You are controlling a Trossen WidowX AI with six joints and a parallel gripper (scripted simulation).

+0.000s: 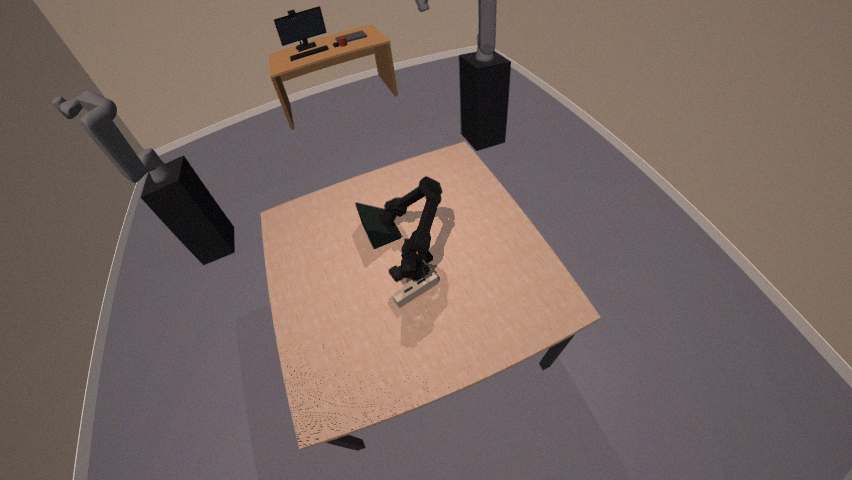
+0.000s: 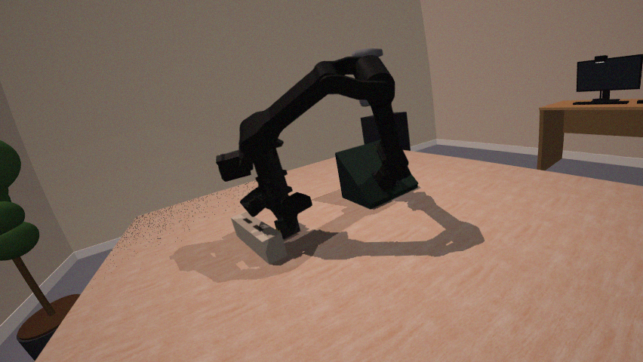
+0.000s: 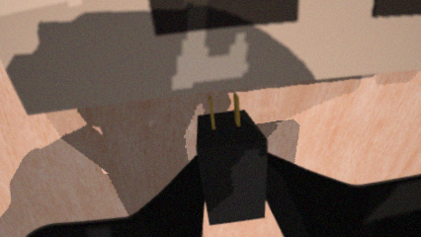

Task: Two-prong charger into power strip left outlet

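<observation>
My gripper tip is now 2 cm short of the black two-prong charger and 1 cm below it.
</observation>
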